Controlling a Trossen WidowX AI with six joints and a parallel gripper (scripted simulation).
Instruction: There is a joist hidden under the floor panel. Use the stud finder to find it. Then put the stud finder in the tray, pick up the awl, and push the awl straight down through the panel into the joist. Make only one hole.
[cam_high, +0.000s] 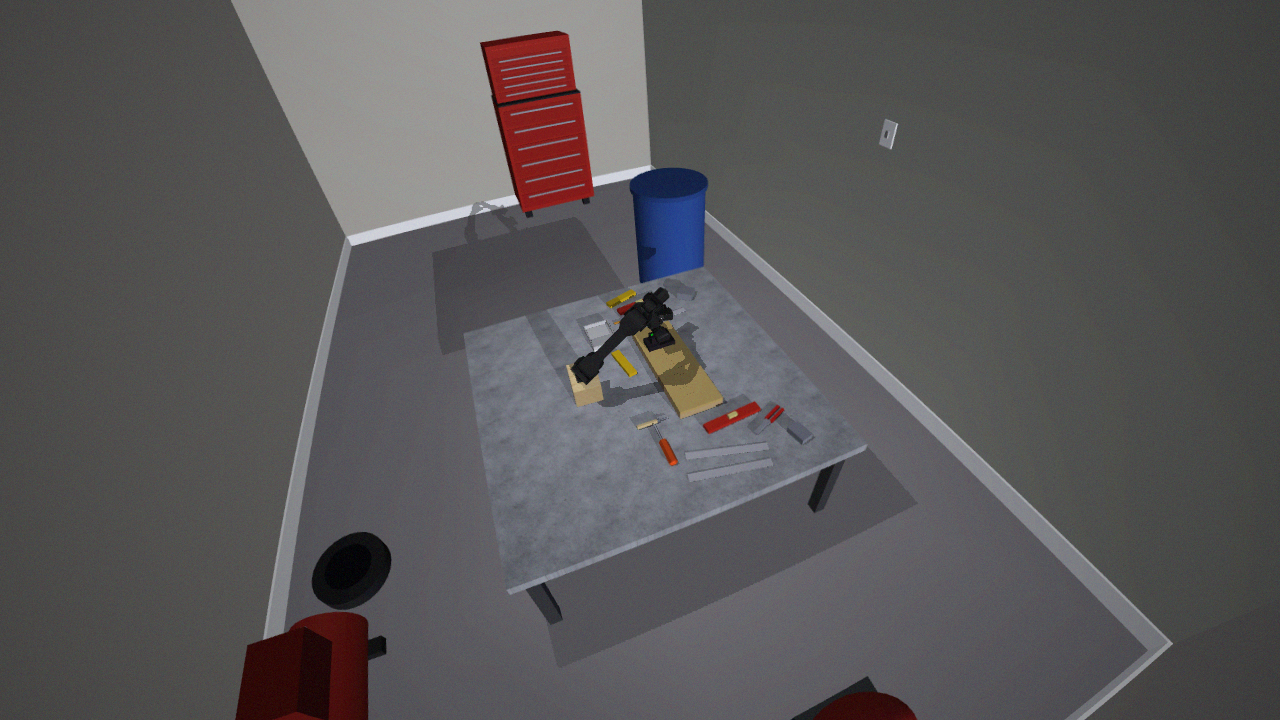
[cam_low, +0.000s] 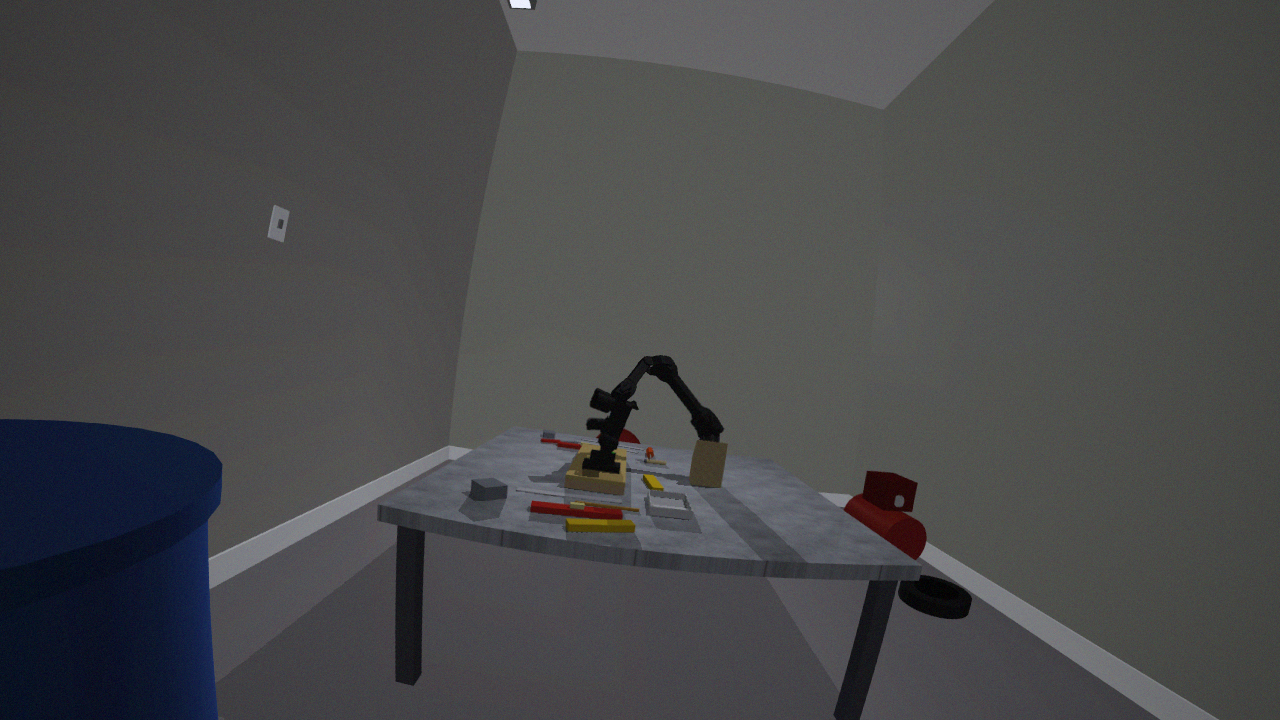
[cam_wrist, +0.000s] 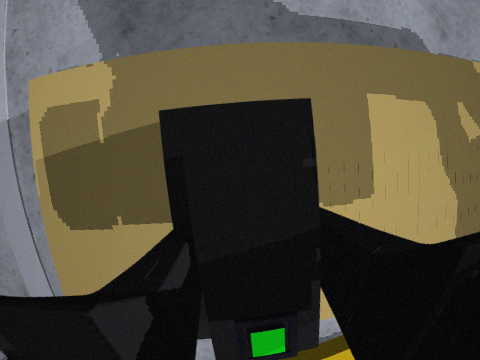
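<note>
My gripper tip is now 230 mm past the white tray, 190 mm to the right of it and 50 mm above it. From my gripper tip the other things lie so: thin orange rod 60 mm behind, 260 mm to the left, 60 mm below; then orange-handled tool 170 mm behind, 460 mm to the right, 50 mm below; then black stud finder 20 mm behind, 20 mm above.
</note>
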